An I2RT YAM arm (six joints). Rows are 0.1 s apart.
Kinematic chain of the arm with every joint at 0, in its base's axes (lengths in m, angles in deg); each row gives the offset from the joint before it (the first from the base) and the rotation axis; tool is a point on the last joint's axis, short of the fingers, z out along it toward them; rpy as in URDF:
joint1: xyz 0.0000 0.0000 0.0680 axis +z
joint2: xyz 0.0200 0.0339 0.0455 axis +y
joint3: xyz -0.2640 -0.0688 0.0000 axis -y
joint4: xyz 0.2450 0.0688 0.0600 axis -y
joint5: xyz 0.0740 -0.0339 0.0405 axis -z
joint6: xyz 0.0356 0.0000 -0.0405 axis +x
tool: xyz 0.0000 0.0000 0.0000 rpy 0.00 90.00 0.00
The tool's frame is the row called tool.
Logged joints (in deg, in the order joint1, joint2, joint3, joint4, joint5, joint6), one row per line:
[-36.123 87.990 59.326 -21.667 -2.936 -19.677]
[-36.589 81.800 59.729 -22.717 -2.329 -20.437]
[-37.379 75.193 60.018 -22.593 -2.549 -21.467]
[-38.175 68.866 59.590 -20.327 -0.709 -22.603]
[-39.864 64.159 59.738 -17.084 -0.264 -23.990]
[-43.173 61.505 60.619 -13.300 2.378 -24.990]
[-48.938 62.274 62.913 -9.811 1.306 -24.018]
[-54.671 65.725 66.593 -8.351 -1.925 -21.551]
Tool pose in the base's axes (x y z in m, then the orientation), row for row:
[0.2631 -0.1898 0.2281 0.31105 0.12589 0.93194 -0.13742]
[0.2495 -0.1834 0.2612 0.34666 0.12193 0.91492 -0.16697]
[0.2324 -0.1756 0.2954 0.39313 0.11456 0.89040 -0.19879]
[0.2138 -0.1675 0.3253 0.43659 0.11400 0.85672 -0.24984]
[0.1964 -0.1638 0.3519 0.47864 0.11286 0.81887 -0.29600]
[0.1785 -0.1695 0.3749 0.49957 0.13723 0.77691 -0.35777]
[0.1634 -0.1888 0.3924 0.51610 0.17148 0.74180 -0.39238]
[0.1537 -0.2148 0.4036 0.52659 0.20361 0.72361 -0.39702]
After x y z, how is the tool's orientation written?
As a quaternion, w x y z.
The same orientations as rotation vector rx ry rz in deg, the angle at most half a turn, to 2 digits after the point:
[19.04 140.96 -20.79]
[18.13 136.00 -24.82]
[16.66 129.47 -28.91]
[16.25 122.11 -35.61]
[15.79 114.53 -41.40]
[19.02 107.67 -49.58]
[23.60 102.07 -53.99]
[27.89 99.12 -54.38]

